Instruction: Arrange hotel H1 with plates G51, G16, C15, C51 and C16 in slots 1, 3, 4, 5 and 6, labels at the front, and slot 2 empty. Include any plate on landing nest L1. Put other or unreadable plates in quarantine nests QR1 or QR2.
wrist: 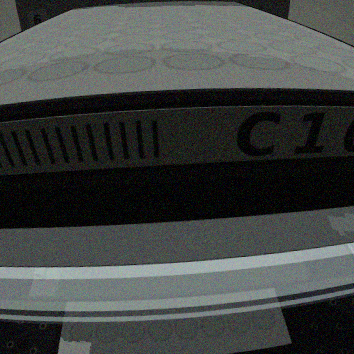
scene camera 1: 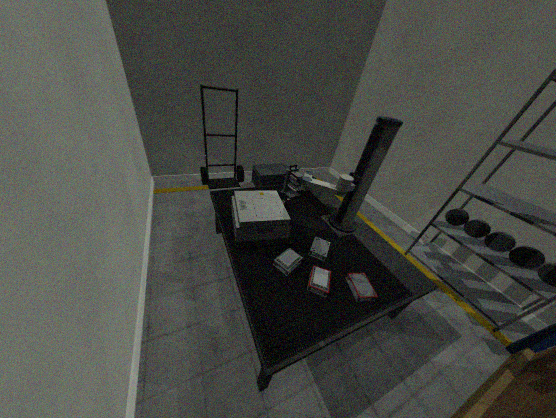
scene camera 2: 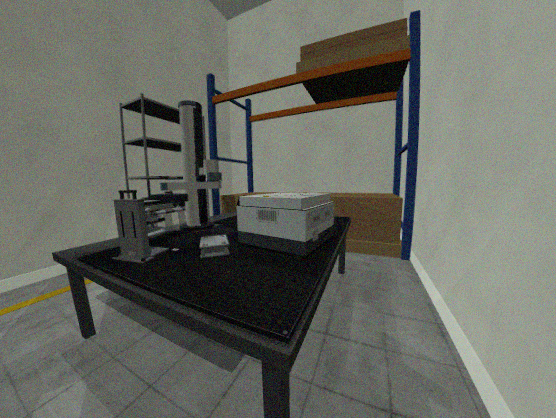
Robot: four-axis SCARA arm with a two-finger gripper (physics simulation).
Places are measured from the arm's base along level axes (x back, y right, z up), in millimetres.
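Where they show: arm's base, link origin: (scene camera 1: pixel 342 223) (scene camera 2: pixel 197 226).
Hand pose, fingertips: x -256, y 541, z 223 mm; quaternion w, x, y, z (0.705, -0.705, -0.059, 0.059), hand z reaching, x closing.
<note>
Things, the pixels of their top centre, and the offset from my fingertips.
- plate labelled C16, top centre: (wrist: pixel 155 16) (scene camera 2: pixel 145 201) dx +3, dy -22, dz +29 mm
- large white boxy device, top centre: (scene camera 2: pixel 287 194) (scene camera 1: pixel 260 204) dx -533, dy -436, dz +36 mm
- plate stack, top centre: (scene camera 1: pixel 289 257) dx -451, dy -803, dz -146 mm
The hotel (scene camera 1: pixel 291 184) (scene camera 2: pixel 131 227) stands at the table's far end in scene camera 1, with several plates at different heights. My gripper (scene camera 1: pixel 300 178) (scene camera 2: pixel 151 203) is at its upper part, shut on a plate labelled C16 (wrist: pixel 185 135). The label's last character is cut off at the edge of the wrist view, and the fingers are hidden there. A mark like a 6 shows on the hotel wall behind the plate. Pale edges of lower plates (wrist: pixel 175 267) show below it. Two red-edged nests (scene camera 1: pixel 326 291) (scene camera 1: pixel 373 296) stand on the table; their labels are unreadable.
A large white boxy device (scene camera 1: pixel 262 206) (scene camera 2: pixel 285 222) stands near the hotel. A pale nest or plate stack (scene camera 1: pixel 288 260) and another (scene camera 1: pixel 320 248) lie between it and the red-edged nests. The arm's column (scene camera 1: pixel 367 170) (scene camera 2: pixel 189 160) rises at the table's side.
</note>
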